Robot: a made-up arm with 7 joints.
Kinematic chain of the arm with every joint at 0, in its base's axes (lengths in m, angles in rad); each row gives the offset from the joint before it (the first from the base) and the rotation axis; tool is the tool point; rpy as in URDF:
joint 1: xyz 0 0 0.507 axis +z
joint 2: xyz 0 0 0 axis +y
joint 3: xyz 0 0 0.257 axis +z
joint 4: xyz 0.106 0 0 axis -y
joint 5: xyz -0.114 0 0.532 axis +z
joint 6: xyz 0 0 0 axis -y
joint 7: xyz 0.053 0 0 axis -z
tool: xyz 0 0 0 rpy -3.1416 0 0
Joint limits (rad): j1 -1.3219..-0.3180 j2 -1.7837..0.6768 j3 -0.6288..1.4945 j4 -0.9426..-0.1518 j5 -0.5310..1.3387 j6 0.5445..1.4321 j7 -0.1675..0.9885
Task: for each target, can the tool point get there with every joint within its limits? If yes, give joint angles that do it. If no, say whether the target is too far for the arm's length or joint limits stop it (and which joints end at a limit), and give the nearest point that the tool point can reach.
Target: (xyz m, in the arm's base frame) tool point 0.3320 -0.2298 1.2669
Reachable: yes | joints -0.4024 0.2337 -0.4456 -0.3627 0.6859 1.0573 0.3745
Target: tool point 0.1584 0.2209 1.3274
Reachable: yes | joints -0.8044 -0.3019 0.8952 -0.5546 0.5714 1.0800 0.2952
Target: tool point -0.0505 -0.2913 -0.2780
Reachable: no: joint limits stop it (at a limit: joint 1, joint 2, joint 3, joint 4, joint 5, joint 6) | nearest point -0.7305 0.3366 0.2961 | short by 1.089 m
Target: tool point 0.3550 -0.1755 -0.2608
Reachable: no: joint limits stop it (at a limit: joint 2, joint 4, joint 6) | nearest point 0.7223 -0.3571 0.6824 | short by 1.028 m
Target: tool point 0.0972 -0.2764 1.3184
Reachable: yes | joints -0.9770 -0.1632 -0.2153 -0.7240 0.7126 1.1042 0.1711
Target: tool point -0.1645 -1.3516 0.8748
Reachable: no: too far | nearest point -0.0812 -0.8136 0.7764 | short by 0.553 m
